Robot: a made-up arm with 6 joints.
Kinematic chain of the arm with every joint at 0, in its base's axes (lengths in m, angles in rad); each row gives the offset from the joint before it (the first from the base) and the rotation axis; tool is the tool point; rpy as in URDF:
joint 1: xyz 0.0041 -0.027 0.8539 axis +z
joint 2: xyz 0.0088 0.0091 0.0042 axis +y
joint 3: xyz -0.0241 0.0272 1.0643 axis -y
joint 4: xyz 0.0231 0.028 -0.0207 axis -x
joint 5: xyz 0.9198 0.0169 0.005 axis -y
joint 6: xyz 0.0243 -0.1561 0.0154 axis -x
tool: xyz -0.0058 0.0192 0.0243 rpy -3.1 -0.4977 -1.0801
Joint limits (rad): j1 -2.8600..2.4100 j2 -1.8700..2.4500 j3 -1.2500..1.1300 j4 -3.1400..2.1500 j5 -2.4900..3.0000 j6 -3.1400..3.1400
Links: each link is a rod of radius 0.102 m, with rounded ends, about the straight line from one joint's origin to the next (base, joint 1, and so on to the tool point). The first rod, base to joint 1, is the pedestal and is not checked.
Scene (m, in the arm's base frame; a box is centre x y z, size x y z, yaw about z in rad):
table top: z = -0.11
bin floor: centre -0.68 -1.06 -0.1 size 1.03 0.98 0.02 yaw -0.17
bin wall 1: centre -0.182 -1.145 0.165 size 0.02 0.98 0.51 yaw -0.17
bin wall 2: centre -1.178 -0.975 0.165 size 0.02 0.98 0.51 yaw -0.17
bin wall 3: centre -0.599 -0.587 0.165 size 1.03 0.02 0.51 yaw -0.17
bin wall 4: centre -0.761 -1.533 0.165 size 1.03 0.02 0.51 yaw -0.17
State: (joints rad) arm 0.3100 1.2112 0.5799 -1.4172 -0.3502 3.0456
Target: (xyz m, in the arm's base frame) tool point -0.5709 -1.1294 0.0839
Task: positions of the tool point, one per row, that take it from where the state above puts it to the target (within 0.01 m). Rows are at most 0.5 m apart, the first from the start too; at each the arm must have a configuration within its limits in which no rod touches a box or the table.
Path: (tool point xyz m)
1: 1.6246 0.0417 0.5755
2: 1.5283 -0.4265 0.6027
3: 1.3014 -0.8316 0.6295
4: 0.9730 -1.1390 0.6559
5: 0.5802 -1.3255 0.6819
6: 0.1651 -1.3813 0.7072
7: -0.2309 -1.3104 0.7317
8: -0.5709 -1.1294 0.7553
9: -0.5904 -1.1661 0.5422
10: -0.5909 -1.1669 0.3157
11: -0.5708 -1.1294 0.0838

